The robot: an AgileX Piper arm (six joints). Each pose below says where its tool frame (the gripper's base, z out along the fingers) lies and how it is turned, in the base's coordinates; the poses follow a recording.
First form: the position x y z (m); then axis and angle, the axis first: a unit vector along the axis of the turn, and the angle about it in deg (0 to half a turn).
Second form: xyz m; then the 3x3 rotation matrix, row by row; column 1 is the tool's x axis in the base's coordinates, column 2 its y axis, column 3 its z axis. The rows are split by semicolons. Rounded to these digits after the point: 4 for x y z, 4 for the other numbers.
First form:
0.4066 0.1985 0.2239 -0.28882 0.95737 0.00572 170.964
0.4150 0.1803 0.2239 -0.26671 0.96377 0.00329 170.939
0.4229 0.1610 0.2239 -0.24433 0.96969 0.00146 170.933
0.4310 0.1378 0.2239 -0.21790 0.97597 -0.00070 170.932
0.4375 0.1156 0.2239 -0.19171 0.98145 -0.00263 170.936
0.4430 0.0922 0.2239 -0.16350 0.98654 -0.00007 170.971
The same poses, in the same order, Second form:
0.4066 0.1985 0.2239; -0.8218 -0.5505 0.1471; -0.5487 0.8341 0.0562; -0.1536 -0.0345 -0.9875
0.4150 0.1803 0.2239; -0.8461 -0.5114 0.1500; -0.5104 0.8586 0.0483; -0.1535 -0.0357 -0.9875
0.4229 0.1610 0.2239; -0.8689 -0.4711 0.1521; -0.4707 0.8813 0.0413; -0.1535 -0.0357 -0.9875
0.4310 0.1378 0.2239; -0.8931 -0.4226 0.1541; -0.4228 0.9056 0.0330; -0.1535 -0.0357 -0.9875
0.4375 0.1156 0.2239; -0.9145 -0.3735 0.1556; -0.3744 0.9269 0.0251; -0.1536 -0.0353 -0.9875
0.4430 0.0922 0.2239; -0.9345 -0.3206 0.1548; -0.3206 0.9469 0.0255; -0.1548 -0.0258 -0.9876

